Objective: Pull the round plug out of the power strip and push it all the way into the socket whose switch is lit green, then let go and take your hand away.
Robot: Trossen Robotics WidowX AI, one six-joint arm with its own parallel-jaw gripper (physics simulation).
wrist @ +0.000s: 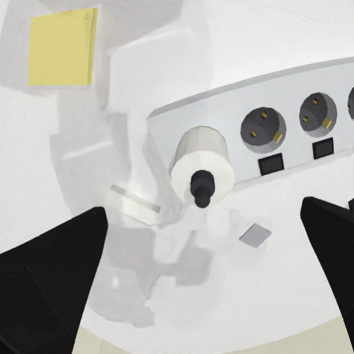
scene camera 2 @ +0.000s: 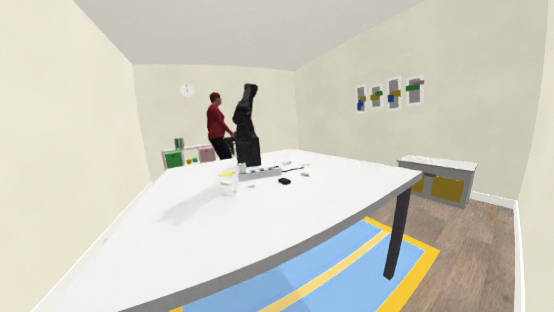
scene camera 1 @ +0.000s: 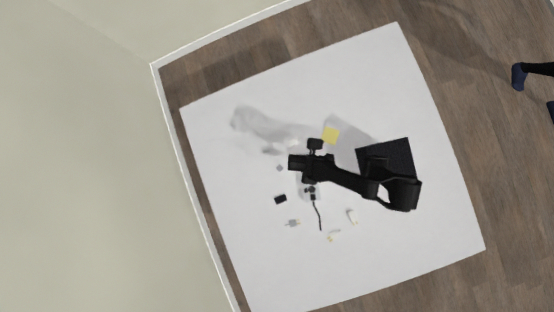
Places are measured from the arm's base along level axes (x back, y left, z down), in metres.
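Where they show: gripper, between the fingertips: [scene camera 2: 241,155]; arm's base, origin of its link: [scene camera 1: 382,164].
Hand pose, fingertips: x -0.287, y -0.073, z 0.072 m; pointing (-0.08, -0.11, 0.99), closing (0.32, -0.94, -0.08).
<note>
Each offset is from my fingertips to the top centre of the thing.
The round white plug {dx -0.007, dy -0.004, dz +0.033 m} [wrist: 202,155] [scene camera 2: 243,168] stands upright in the end socket of the grey power strip {dx -0.008, dy +0.085, dz +0.089 m} [wrist: 170,115] [scene camera 2: 260,173] [scene camera 1: 302,196]. Its black cord end faces the wrist camera. How deep it sits cannot be told. My gripper [wrist: 207,213] is wide open and empty, with its fingers apart on either side and clear of the plug. The neighbouring socket [wrist: 263,129] and the one beyond it [wrist: 318,114] are empty, and their switches are dark. The plug hides the switch beside its own socket; a faint green tint shows at its foot in scene camera 2.
A yellow block {dx +0.132, dy -0.099, dz +0.120 m} [wrist: 61,47] [scene camera 1: 330,135] lies beyond the strip's plug end. A small grey square [wrist: 255,235] [scene camera 1: 279,168] and a pale bar [wrist: 132,205] lie near the strip. A black block {dx -0.173, dy +0.177, dz +0.116 m} [scene camera 1: 280,199], a grey plug {dx -0.122, dy +0.309, dz +0.117 m} [scene camera 1: 293,223] and a white plug {dx +0.173, dy +0.329, dz +0.109 m} [scene camera 1: 352,216] lie farther along.
</note>
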